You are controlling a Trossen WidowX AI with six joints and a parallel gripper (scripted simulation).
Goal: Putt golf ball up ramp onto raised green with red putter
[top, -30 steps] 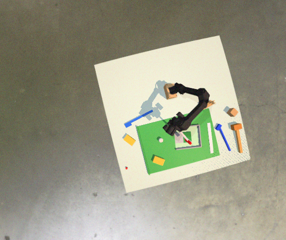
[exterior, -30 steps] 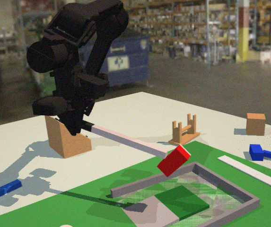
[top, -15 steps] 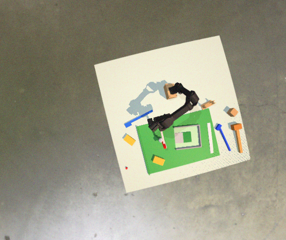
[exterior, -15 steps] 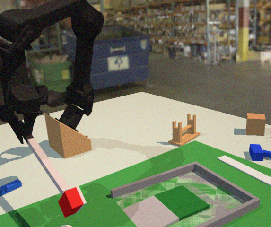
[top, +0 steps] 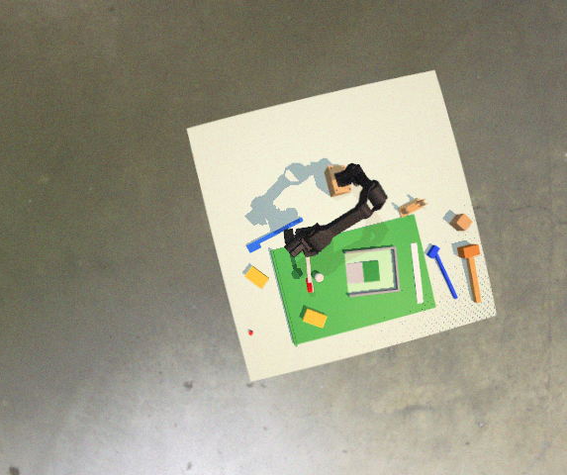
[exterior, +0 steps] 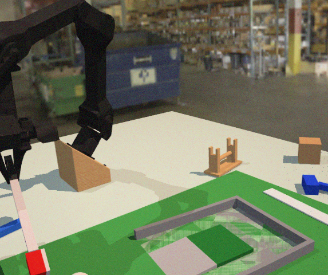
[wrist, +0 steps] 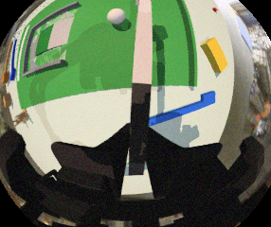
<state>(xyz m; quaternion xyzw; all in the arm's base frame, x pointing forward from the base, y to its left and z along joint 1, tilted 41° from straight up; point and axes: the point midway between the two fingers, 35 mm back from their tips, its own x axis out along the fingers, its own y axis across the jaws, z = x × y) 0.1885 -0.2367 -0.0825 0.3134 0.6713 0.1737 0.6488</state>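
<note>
Now: the red putter 12 cm ahead of my gripper tip and 2 cm to the right of it. Round my gripper tip: wooden rack (55 cm to the left, 10 cm below, 3 cm ahead); grey frame (29 cm to the left, 27 cm ahead, 12 cm below); white golf ball (22 cm ahead, 11 cm below, 1 cm to the left).
</note>
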